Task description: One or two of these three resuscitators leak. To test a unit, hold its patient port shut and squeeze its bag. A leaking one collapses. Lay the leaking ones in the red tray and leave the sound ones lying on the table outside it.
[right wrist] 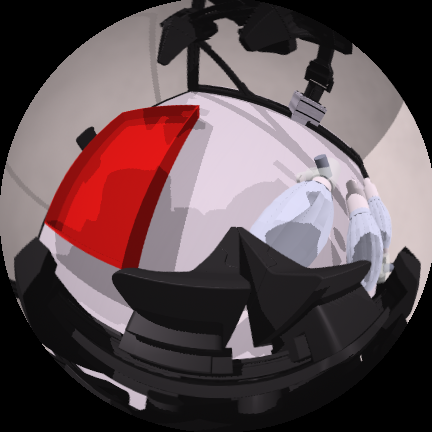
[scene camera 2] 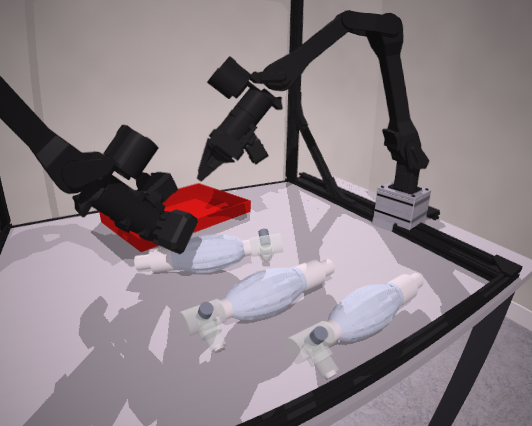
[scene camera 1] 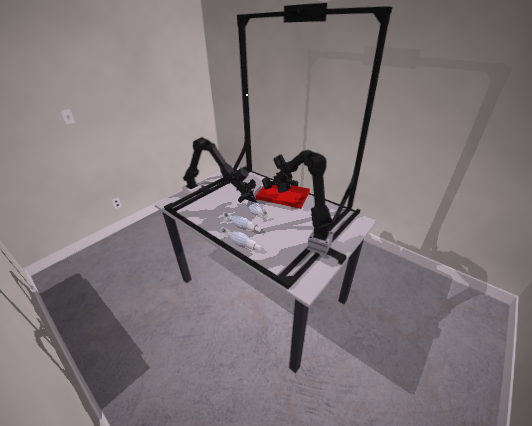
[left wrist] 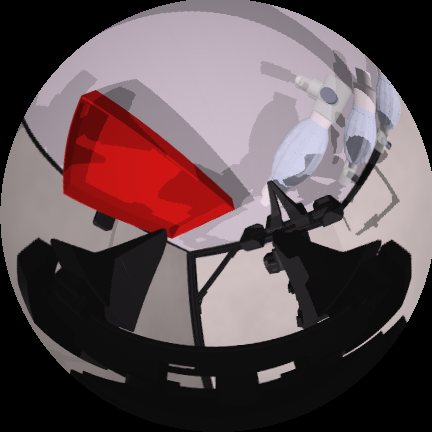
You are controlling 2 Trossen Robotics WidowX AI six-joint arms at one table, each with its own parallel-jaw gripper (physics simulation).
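Places are measured from the left arm's base along level axes (x ahead, y left, z up), in centimetres.
Pixels of known places: left gripper, fingertip midpoint: (right wrist: 189,53) (scene camera 2: 199,176) (scene camera 1: 271,187) (left wrist: 220,235); right gripper, fingertip midpoint: (right wrist: 235,231) (scene camera 1: 256,202) (left wrist: 268,180); left arm's base at its link origin: (right wrist: 310,98) (scene camera 2: 405,188) (scene camera 1: 321,235); right arm's base at its link origin: (scene camera 1: 191,186).
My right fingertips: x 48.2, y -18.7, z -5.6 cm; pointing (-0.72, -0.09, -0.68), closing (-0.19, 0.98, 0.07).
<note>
Ahead of a thing's pixels: the offset from my right fingertips to its top centre.
The red tray @(dx -9.1, dy -20.6, dz -1.1 cm) (scene camera 1: 300,204) (scene camera 2: 220,220) (left wrist: 130,175) (right wrist: 115,170) stands at the table's back, with nothing in it. Three resuscitators with pale blue bags lie outside it: the nearest one @(dx -2.1, dy +5.3, dz +2.8 cm) (scene camera 1: 257,210) (scene camera 2: 215,253) (left wrist: 302,150) (right wrist: 300,210) beside the tray, the middle one @(dx -1.7, dy +21.6, dz +2.5 cm) (scene camera 1: 241,222) (scene camera 2: 270,295) (left wrist: 360,125) and the front one @(dx -8.8, dy +35.5, dz +1.9 cm) (scene camera 1: 241,239) (scene camera 2: 367,312) (left wrist: 387,102). All bags look full. My right gripper (scene camera 1: 247,197) (left wrist: 268,180) (right wrist: 235,231) is shut and empty, low by the nearest bag; contact is unclear. My left gripper (scene camera 2: 201,177) (left wrist: 220,235) is open and empty above the tray.
A black frame rail (scene camera 2: 380,375) runs along the table's edge. The left arm's base (scene camera 1: 320,243) (scene camera 2: 401,207) is mounted at the right in both scene views. A tall black gantry (scene camera 1: 372,100) rises behind the tray. The two grippers are near each other over the back.
</note>
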